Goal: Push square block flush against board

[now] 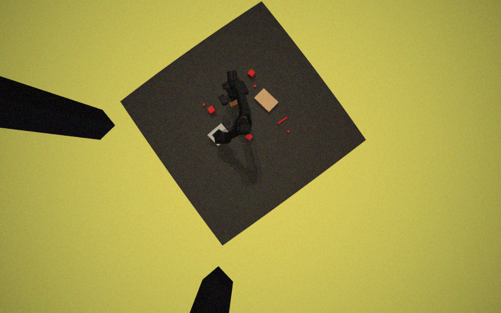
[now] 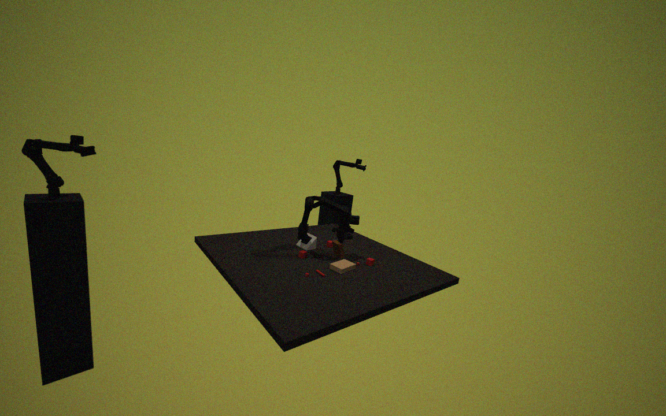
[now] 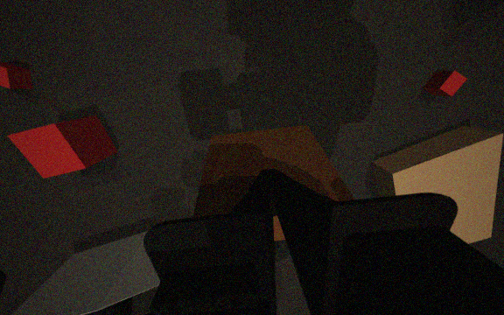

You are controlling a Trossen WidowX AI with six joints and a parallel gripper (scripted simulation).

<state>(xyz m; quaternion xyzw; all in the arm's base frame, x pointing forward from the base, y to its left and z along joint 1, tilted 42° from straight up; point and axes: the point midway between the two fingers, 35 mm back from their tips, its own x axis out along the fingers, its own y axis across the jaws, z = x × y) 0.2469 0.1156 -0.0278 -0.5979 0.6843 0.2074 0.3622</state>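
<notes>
The square block is 3 cm below my gripper tip and 1 cm to the right of it. Round my gripper tip: tan block 17 cm ahead, 14 cm to the right, 6 cm below; then thin red stick 32 cm to the right, 16 cm ahead, 7 cm below.
</notes>
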